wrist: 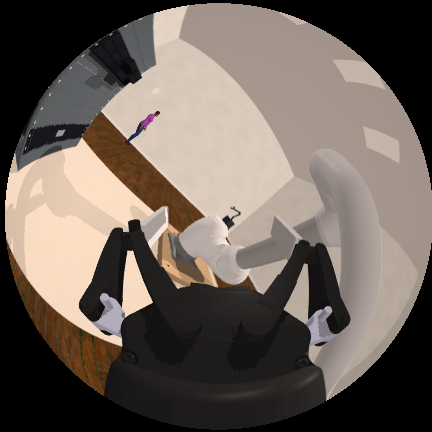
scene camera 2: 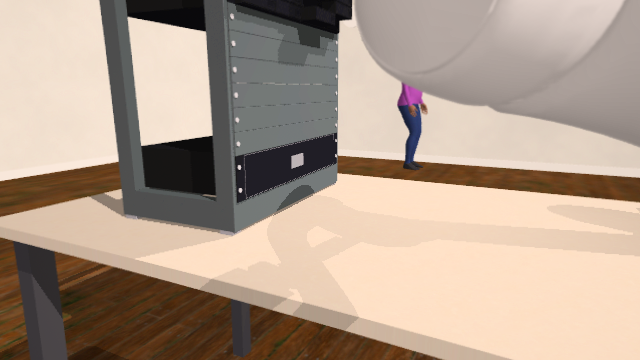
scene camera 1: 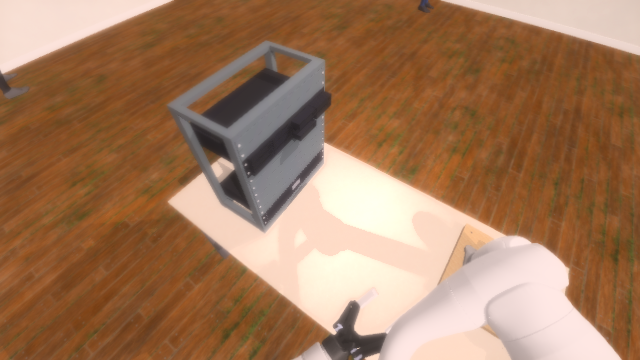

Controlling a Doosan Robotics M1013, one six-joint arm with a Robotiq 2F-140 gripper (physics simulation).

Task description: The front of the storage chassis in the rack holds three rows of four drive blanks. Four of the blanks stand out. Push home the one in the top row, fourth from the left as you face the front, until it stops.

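Places are measured from the arm's base along level axes (x ahead, y left, z up), in millimetres.
Pixels of known places: gripper, fingertip midpoint: [wrist: 220,220] [scene camera 1: 389,303]; arm's base, link origin: [wrist: 180,251].
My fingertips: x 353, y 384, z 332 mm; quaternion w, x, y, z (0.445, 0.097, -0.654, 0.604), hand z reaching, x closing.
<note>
Ahead of a thing's pixels: the offset from my fingertips to its top centre. "*": to the spot under its first point. Level surfaces: height alone.
The grey rack [scene camera 1: 280,177] [scene camera 2: 220,100] [wrist: 67,100] stands at the far end of the table. The black storage chassis @(* 107 mm up, 541 mm ahead, 270 mm right) [scene camera 1: 270,149] [wrist: 105,47] crosses its upper front; in scene camera 2 the chassis is cut off by the top edge. Dark drive blanks @(* 126 mm up, 486 mm ahead, 427 mm right) [scene camera 1: 305,122] [scene camera 2: 320,15] [wrist: 129,72] stand out near the middle and right of its front; single rows and columns are too dark to tell apart, so the top-row fourth blank cannot be singled out. My gripper [wrist: 220,220] is wide open and empty, well away from the rack, with one finger partly behind the arm in scene camera 1.
The pale table @(365 mm down) [scene camera 1: 400,210] [scene camera 2: 450,290] [wrist: 45,240] carries the rack. A black panel with a pale label @(* 260 mm down, 539 mm ahead, 398 mm right) [scene camera 1: 296,184] [scene camera 2: 297,160] [wrist: 60,133] sits low in the rack. The white arm [scene camera 1: 450,305] reaches over the table beside a wooden board [scene camera 1: 457,255]. A person [scene camera 2: 412,120] [wrist: 143,126] stands beyond.
</note>
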